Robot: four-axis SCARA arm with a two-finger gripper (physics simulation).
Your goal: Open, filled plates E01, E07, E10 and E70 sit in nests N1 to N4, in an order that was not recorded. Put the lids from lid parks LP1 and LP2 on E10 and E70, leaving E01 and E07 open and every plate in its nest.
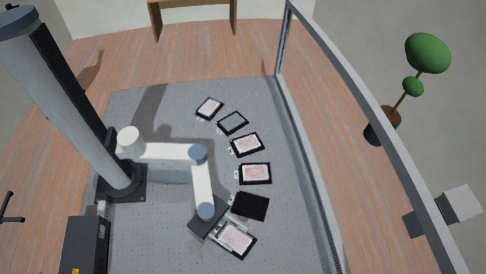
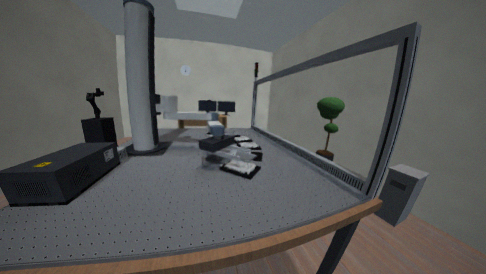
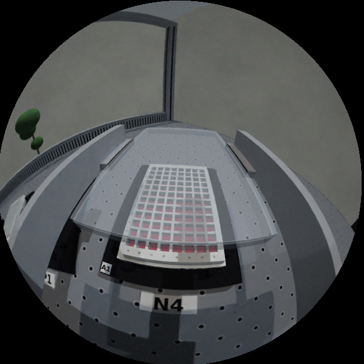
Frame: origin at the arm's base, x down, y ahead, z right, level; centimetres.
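Where they show: gripper, between the fingertips: (image 1: 239, 240) (image 2: 245, 154); arm's base, origin of its link: (image 1: 122, 178) (image 2: 146, 149).
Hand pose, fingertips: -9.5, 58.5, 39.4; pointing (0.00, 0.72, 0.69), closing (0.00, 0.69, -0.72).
Each offset is from my fingertips to the centre of the thing, as dx, dy, dz. "spot": to the spot under its first point.
My gripper (image 1: 239, 239) (image 2: 236, 154) (image 3: 179, 132) is shut on a clear lid (image 3: 245, 212), holding it level above the filled plate (image 1: 237, 239) (image 2: 240, 167) (image 3: 172, 258) in nest N4 (image 3: 222, 277). The plate shows through the lid; its name cannot be read. The neighbouring lid park LP1 {+7.2, +7.9, -17.4} (image 1: 250, 206) is black and bare. Beyond it, two filled open plates {+6.3, +13.1, -34.2} (image 1: 256, 172) {+6.3, +12.0, -52.3} (image 1: 247, 144) sit in their nests. Then comes a park with a grey-looking lid {spot: +6.4, +6.4, -67.9} (image 1: 233, 122), and at the far end another filled plate {+6.3, -7.1, -81.9} (image 1: 209, 108). Which plate is E01, E07, E10 or E70 cannot be told.
The arm's column (image 1: 65, 100) (image 2: 140, 75) stands at the left, with a dark control box (image 1: 86, 245) (image 2: 60, 167) near it. A framed barrier (image 1: 307, 175) (image 2: 320, 165) runs along the right edge of the perforated table. A potted plant (image 1: 427, 52) (image 2: 330, 107) stands beyond it.
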